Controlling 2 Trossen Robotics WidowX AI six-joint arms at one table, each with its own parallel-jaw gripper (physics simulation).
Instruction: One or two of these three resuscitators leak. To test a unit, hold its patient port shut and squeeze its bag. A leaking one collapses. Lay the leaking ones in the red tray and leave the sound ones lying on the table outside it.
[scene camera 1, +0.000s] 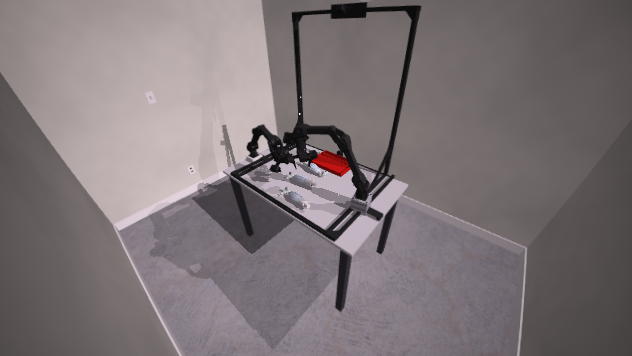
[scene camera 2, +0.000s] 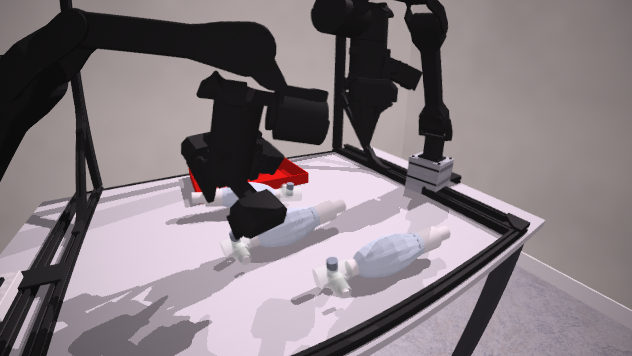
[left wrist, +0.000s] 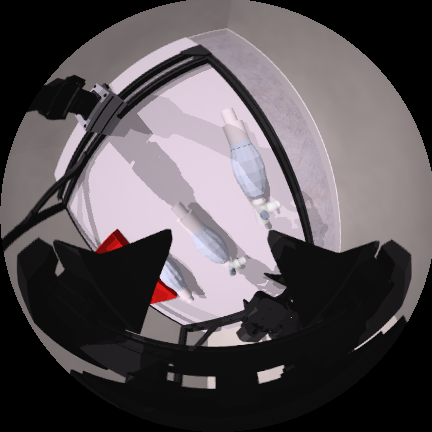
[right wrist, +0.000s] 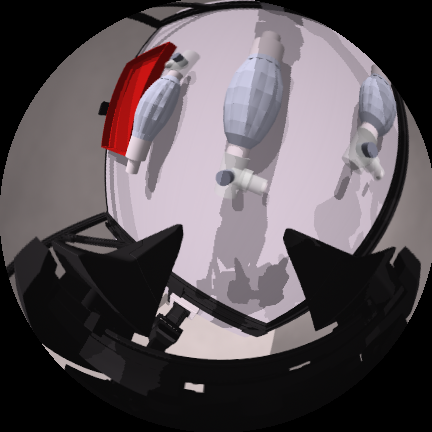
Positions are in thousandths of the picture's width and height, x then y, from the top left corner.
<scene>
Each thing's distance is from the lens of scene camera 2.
my left gripper (scene camera 2: 574, 392): 47 cm
my right gripper (scene camera 2: 354, 617): 45 cm
</scene>
